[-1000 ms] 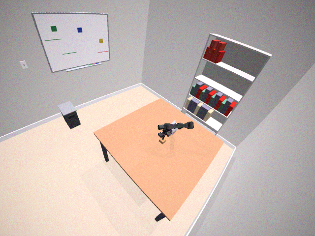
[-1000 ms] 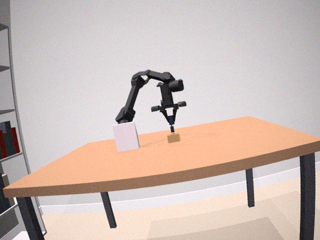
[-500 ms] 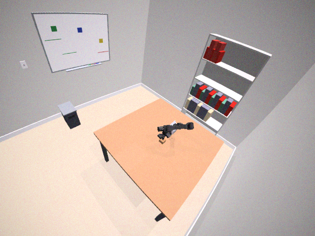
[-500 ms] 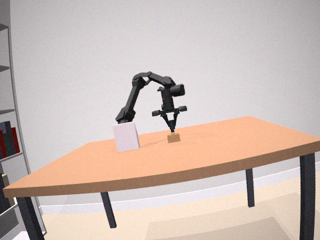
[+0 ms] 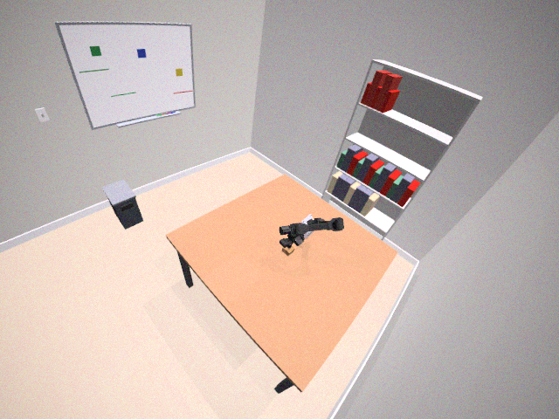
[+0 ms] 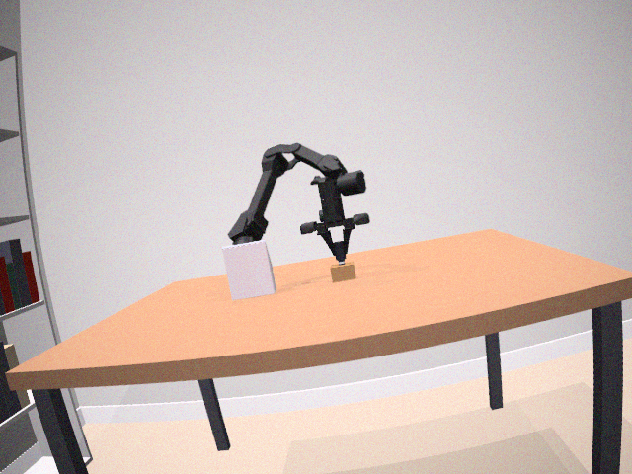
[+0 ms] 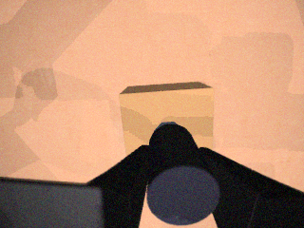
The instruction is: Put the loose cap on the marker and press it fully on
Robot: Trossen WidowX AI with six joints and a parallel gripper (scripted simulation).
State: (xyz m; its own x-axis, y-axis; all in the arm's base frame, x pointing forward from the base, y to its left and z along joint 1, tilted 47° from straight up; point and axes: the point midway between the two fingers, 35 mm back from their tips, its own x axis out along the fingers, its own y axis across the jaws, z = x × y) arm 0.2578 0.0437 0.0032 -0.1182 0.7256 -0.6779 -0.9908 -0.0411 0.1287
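Now: the dark marker right at my gripper tip. Also, from my gripper tip: tan holder block 5 cm below; dark cap 1 cm above.
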